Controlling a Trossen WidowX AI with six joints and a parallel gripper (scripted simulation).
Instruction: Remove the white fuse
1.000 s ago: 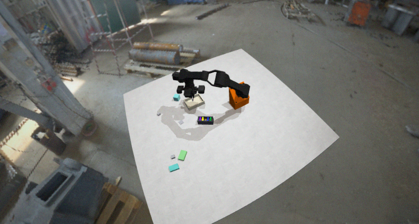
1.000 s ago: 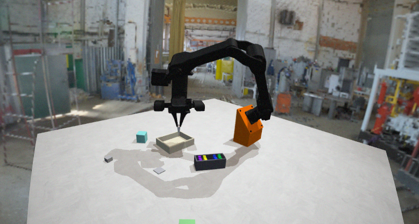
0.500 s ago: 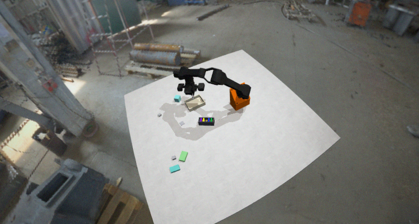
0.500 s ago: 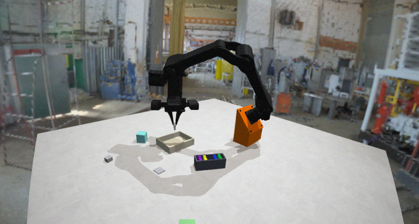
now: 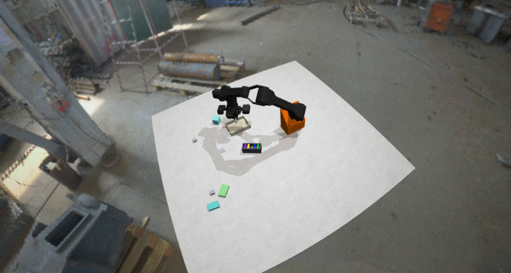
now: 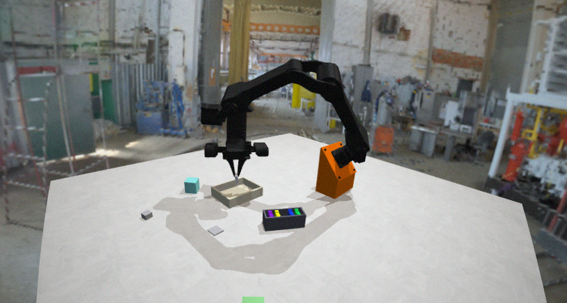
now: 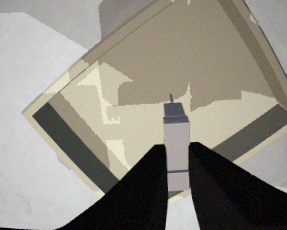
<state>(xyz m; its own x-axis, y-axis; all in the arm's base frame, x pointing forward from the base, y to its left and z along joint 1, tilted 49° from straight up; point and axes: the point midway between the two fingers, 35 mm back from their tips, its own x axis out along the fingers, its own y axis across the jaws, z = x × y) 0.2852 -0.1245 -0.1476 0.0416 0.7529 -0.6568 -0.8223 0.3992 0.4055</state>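
Right now my gripper tip is 1 cm above the white fuse. The rest, counted from my gripper tip: purple fuse (4 cm ahead, 19 cm to the left, 4 cm below); then beige tray (6 cm below); then teal cube (10 cm ahead, 12 cm to the right, 5 cm below).
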